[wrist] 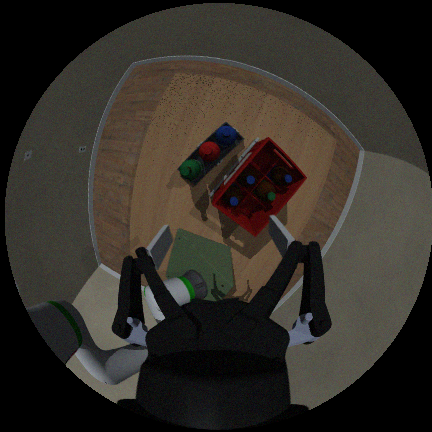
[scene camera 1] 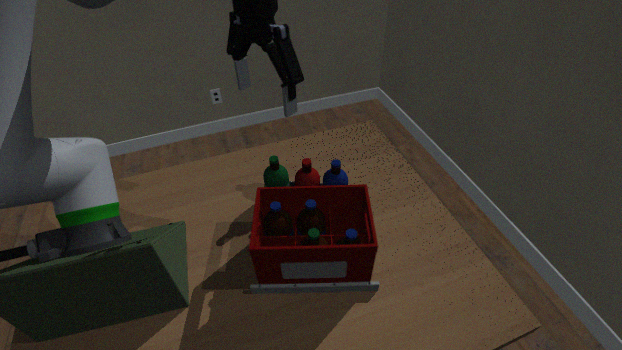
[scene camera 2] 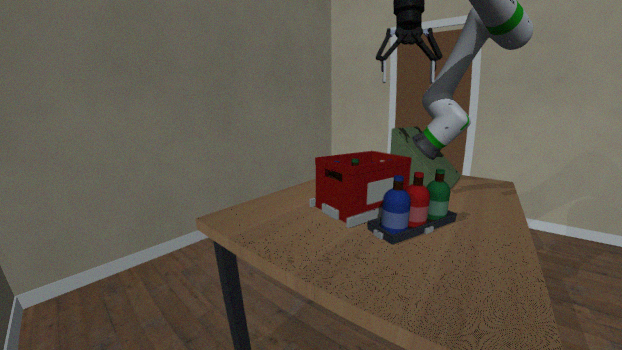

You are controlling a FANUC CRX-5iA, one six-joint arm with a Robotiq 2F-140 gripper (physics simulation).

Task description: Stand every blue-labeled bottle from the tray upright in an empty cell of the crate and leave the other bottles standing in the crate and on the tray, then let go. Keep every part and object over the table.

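Pixels of known places: gripper, between the fingertips: [wrist: 218, 228] [scene camera 1: 266, 100] [scene camera 2: 408, 82]; arm's base, origin of its link: [wrist: 195, 284] [scene camera 1: 97, 247] [scene camera 2: 423, 147].
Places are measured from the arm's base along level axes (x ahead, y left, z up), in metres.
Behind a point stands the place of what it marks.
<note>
A blue-labeled bottle [scene camera 1: 335, 177] @[y -0.010, x 0.609, z -0.044 m] [scene camera 2: 396, 202] @[y 0.013, x 0.654, z -0.065 m] [wrist: 226, 134] @[y 0.004, x 0.609, z -0.008 m] stands upright at one end of the dark tray [scene camera 2: 410, 234] @[y 0.056, x 0.635, z -0.154 m] [wrist: 218, 158]. A red bottle [scene camera 1: 307, 177] @[y 0.028, x 0.541, z -0.046 m] [scene camera 2: 418, 194] @[y 0.058, x 0.582, z -0.058 m] [wrist: 209, 150] @[y 0.042, x 0.548, z -0.006 m] stands in its middle, a green bottle [scene camera 1: 276, 176] @[y 0.077, x 0.466, z -0.050 m] [scene camera 2: 438, 191] @[y 0.106, x 0.507, z -0.064 m] [wrist: 190, 169] @[y 0.090, x 0.478, z -0.027 m] at the other end. The red crate [scene camera 1: 361, 262] @[y -0.270, x 0.531, z -0.053 m] [scene camera 2: 340, 192] @[y -0.162, x 0.615, z -0.078 m] holds three blue-capped bottles and one green-capped bottle. In scene camera 1, its back right and front left cells look empty. My gripper [scene camera 1: 266, 101] @[y -0.015, x 0.438, z 0.254 m] [scene camera 2: 408, 80] @[y -0.015, x 0.438, z 0.254 m] [wrist: 218, 228] @[y -0.015, x 0.438, z 0.254 m] is open and empty, pointing down high above the table, apart from all bottles.
The green slanted arm base [scene camera 1: 100, 287] @[y -0.108, x 0.001, z -0.005 m] [scene camera 2: 407, 145] @[y -0.054, x 0.152, z 0.023 m] [wrist: 200, 255] @[y 0.002, x 0.156, z -0.029 m] stands beside the crate, left of it in scene camera 1. Pale strips [scene camera 1: 315, 287] @[y -0.235, x 0.431, z -0.140 m] [scene camera 2: 362, 218] @[y -0.090, x 0.610, z -0.149 m] lie along the crate's foot. The wooden table [scene camera 1: 425, 260] @[y -0.288, x 0.730, z -0.166 m] [scene camera 2: 300, 255] @[y -0.153, x 0.843, z -0.166 m] carries crate and tray.
</note>
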